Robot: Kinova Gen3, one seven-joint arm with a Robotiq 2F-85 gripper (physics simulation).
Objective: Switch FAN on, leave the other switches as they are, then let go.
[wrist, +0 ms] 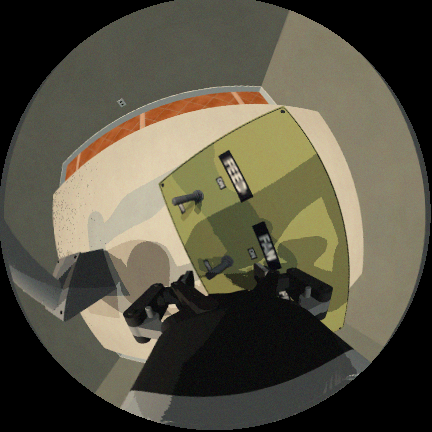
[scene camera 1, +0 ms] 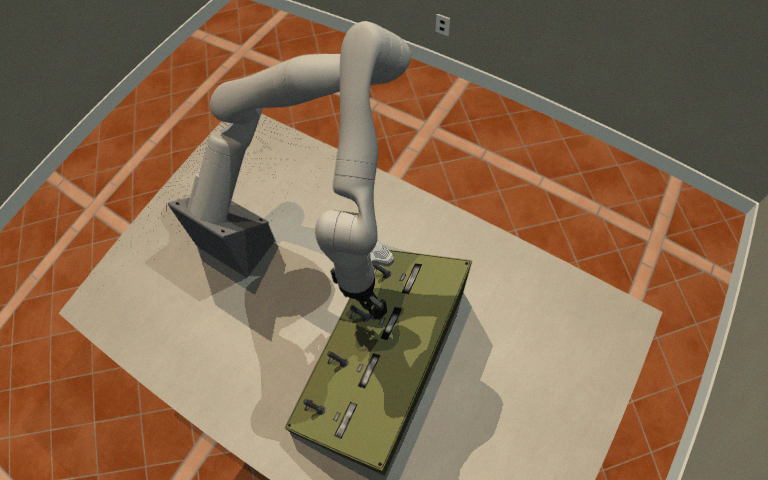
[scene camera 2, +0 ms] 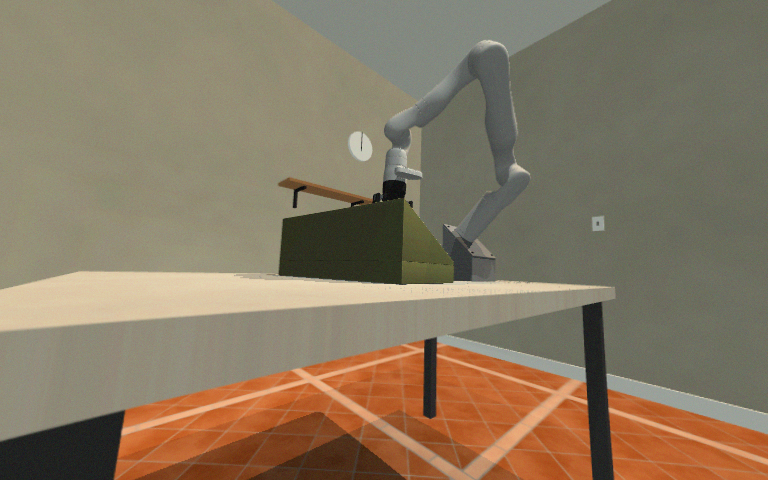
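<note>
A sloped green panel carries several dark levers. The FAN label has a small ON plate beside it. The FAN lever leans away from that plate, toward the panel's low edge. The FEED lever also leans away from its ON plate. My gripper is open, low over the panel, with its fingertips either side of the FAN lever in the wrist view. Its gap above the lever is unclear. Another label is mostly hidden behind a finger.
Two more levers stand on the panel toward the bottom of scene view 1, both leaning toward the low edge. The FEED label is on the other side of FAN. The arm's dark base stands on the table.
</note>
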